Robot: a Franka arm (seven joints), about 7 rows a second.
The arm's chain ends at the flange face. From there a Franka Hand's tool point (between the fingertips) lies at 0.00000 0.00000 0.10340 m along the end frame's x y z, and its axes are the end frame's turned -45 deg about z.
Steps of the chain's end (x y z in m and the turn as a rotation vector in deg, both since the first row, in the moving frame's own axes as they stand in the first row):
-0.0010 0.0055 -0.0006 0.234 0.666 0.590
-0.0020 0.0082 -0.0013 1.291 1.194 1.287
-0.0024 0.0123 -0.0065 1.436 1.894 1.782
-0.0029 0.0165 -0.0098 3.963 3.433 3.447
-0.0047 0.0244 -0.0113 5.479 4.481 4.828
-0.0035 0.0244 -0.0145 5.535 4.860 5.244
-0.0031 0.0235 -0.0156 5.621 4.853 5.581
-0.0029 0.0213 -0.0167 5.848 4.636 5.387
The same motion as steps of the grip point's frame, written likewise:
-0.0035 0.0037 -0.0006 -0.305 0.636 0.590
-0.0040 0.0043 -0.0013 0.069 1.757 1.287
-0.0062 0.0077 -0.0066 -0.324 2.355 1.782
-0.0043 0.0092 -0.0102 0.375 5.230 3.447
-0.0079 0.0132 -0.0121 0.706 7.043 4.828
-0.0065 0.0145 -0.0154 0.477 7.350 5.244
-0.0055 0.0141 -0.0165 0.543 7.406 5.581
-0.0037 0.0121 -0.0176 0.857 7.413 5.387

